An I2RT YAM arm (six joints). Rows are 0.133 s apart.
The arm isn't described. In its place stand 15 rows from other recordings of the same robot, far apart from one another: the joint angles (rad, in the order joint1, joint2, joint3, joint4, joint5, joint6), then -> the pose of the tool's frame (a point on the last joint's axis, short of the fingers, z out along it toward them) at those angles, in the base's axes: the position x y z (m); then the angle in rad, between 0 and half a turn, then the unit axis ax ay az.
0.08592, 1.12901, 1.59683, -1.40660, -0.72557, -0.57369 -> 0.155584 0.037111 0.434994 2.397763 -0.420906 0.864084 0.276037
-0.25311, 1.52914, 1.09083, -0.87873, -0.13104, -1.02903 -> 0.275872 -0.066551 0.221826 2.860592 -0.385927 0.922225 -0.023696
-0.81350, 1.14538, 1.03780, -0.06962, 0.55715, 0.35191 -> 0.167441 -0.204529 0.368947 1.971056 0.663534 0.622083 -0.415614
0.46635, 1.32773, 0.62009, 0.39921, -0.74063, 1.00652 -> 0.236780 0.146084 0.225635 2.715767 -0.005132 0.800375 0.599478
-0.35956, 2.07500, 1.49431, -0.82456, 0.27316, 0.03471 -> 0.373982 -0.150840 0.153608 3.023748 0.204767 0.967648 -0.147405
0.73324, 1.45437, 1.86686, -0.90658, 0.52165, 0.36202 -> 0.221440 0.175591 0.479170 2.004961 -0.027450 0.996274 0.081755
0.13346, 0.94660, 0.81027, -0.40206, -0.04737, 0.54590 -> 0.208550 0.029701 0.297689 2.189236 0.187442 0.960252 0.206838
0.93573, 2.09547, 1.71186, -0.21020, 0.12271, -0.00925 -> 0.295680 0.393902 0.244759 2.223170 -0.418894 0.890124 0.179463
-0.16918, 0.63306, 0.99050, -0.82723, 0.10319, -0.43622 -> 0.111002 -0.022680 0.362085 2.127572 -0.099024 0.969050 -0.226135
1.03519, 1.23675, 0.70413, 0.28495, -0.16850, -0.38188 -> 0.138144 0.244471 0.263444 1.956451 -0.664099 0.679149 0.312617
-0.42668, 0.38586, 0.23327, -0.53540, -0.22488, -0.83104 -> 0.104023 -0.038569 0.165898 2.312060 -0.248435 0.951167 -0.183199
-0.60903, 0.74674, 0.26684, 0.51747, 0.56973, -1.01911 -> 0.132695 -0.115964 0.236837 2.463007 0.066411 0.734908 -0.674908
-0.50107, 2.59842, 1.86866, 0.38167, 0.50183, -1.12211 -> 0.489520 -0.287631 0.095444 2.666665 -0.109757 0.821903 -0.558953
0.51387, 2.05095, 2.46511, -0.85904, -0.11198, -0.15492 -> 0.381928 0.220148 0.454099 2.057601 -0.356407 0.919576 0.165390
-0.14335, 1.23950, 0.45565, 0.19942, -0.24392, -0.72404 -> 0.239290 -0.025852 0.172778 2.159743 -0.346389 0.931181 -0.113655
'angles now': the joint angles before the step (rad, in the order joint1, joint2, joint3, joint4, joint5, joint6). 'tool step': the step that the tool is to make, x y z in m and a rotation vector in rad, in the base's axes. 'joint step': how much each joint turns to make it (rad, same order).
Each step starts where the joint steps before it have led.
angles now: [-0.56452 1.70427 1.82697 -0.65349 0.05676 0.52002]
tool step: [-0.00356 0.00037 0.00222 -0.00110 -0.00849 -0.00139]
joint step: [-0.00459 -0.01225 -0.00763 0.00305 -0.00459 0.00153]
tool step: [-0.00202 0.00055 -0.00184 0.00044 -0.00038 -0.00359]
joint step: [-0.00150 -0.01074 -0.01994 0.00920 0.00152 0.00154]
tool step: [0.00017 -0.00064 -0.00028 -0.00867 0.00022 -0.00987]
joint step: [-0.00003 -0.00004 -0.00313 0.00768 0.01222 -0.00154]
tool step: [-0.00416 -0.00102 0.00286 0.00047 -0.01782 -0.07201]
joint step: [-0.00305 -0.01070 -0.00456 0.00460 0.05516 0.04279]
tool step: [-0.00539 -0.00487 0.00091 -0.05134 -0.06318 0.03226]
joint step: [-0.02297 -0.03370 -0.06733 0.11782 -0.04578 -0.03200]
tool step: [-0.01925 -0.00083 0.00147 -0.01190 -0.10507 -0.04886]
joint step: [-0.03221 -0.08112 -0.11490 0.12266 -0.00326 0.05339]
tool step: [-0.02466 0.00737 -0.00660 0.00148 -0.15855 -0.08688]
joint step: [-0.02151 -0.12112 -0.18872 0.18406 0.03679 0.11040]
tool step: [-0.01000 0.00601 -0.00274 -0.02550 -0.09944 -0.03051]
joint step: [-0.00156 -0.05854 -0.09831 0.12900 0.02160 0.04469]
